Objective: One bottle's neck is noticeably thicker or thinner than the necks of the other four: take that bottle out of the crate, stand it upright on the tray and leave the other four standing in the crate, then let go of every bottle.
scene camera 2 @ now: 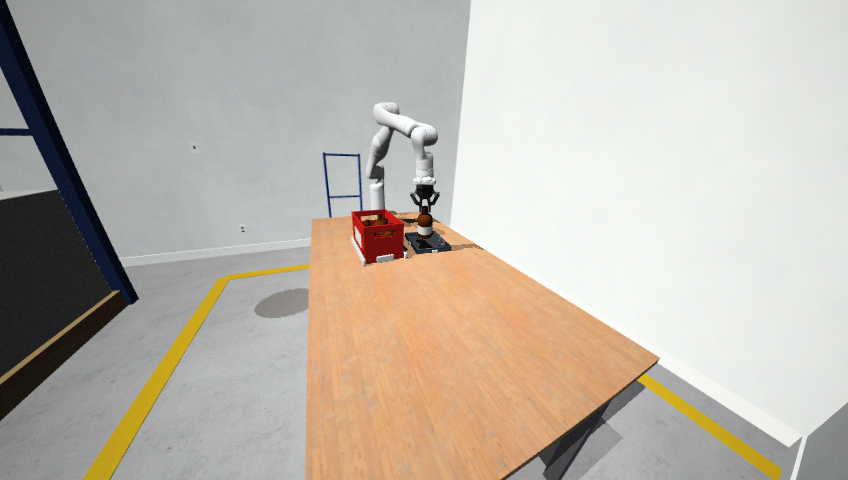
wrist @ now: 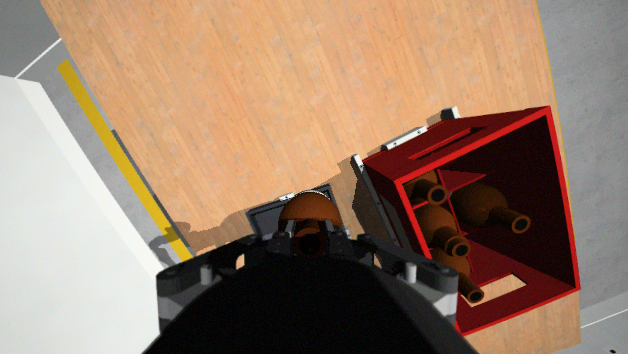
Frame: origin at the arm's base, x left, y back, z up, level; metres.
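Seen in the pictures: gripper, fingertip midpoint: (scene camera 2: 425,213) (wrist: 309,230).
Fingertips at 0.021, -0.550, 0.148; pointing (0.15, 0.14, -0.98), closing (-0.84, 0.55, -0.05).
Offsets run from my fingertips to a thing's top centre, as dx, dy, dz. "*": to the spot under its first point. Level surfaces: height alone.
A brown bottle @(+0.009, +0.011, +0.035) (scene camera 2: 424,220) (wrist: 310,207) with a white label is upright over the dark tray @(* +0.147, +0.070, -0.212) (scene camera 2: 438,244) (wrist: 264,220). My gripper (scene camera 2: 424,208) (wrist: 309,230) points down and is shut on this bottle's neck. The bottle's base is low at the tray; whether it touches the tray floor I cannot tell. The red crate @(-0.180, +0.163, -0.042) (scene camera 2: 381,242) (wrist: 400,162) stands beside the tray. In the wrist view four brown bottles stand in the crate: one @(-0.141, +0.069, -0.055) (wrist: 425,187), another @(-0.138, +0.159, -0.055) (wrist: 436,222), a third @(-0.221, +0.168, -0.055) (wrist: 475,204) and a fourth @(-0.128, +0.246, -0.055) (wrist: 452,264). The gripper hides part of the tray.
The crate and tray are on the long wooden table @(dz -0.218) (scene camera 2: 440,356) (wrist: 300,90). White brackets, one @(* -0.194, +0.016, -0.200) (scene camera 2: 385,258) (wrist: 404,138) at the crate's front, stand along the crate's foot. The crate's wall rises close beside the tray. A white wall (scene camera 2: 654,148) runs along the table's right side.
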